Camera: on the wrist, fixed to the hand. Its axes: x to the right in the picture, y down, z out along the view.
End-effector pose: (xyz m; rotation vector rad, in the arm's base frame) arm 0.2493 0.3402 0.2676 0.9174 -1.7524 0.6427
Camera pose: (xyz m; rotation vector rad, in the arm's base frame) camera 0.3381 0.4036 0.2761 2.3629 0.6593 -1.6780
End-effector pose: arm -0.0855 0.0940 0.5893 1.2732 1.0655 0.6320
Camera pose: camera -0.1919 0.1058 0.5667 -0.8872 1.0143 -1.9008
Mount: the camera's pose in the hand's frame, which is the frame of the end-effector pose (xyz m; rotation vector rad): -0.0275 -0.0370 -0.0992 0.0586 -0.7742 -2.9746
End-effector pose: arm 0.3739 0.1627 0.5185 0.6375 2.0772 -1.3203
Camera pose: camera 0.3467 0.2368 0.5942 2.3245 -0.4676 1.0125
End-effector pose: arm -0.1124 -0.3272 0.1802 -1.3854 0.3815 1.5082
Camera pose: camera -0.0316 -0.4004 0.1896 -0.0119 -1.4976 -0.7335
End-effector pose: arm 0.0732 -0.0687 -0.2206 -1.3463 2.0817 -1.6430
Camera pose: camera 0.0482 0.0203 -0.1622 2.1460 1.1534 -0.0022
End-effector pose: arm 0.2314 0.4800 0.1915 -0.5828 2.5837 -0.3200
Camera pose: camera 0.2174 0.4717 0.2997 -2.7287 -0.6803 -0.5656
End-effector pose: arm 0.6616 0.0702 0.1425 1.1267 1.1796 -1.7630
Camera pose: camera 0.6648 0.1781 0.1599 1.4091 -0.7939 1.1668
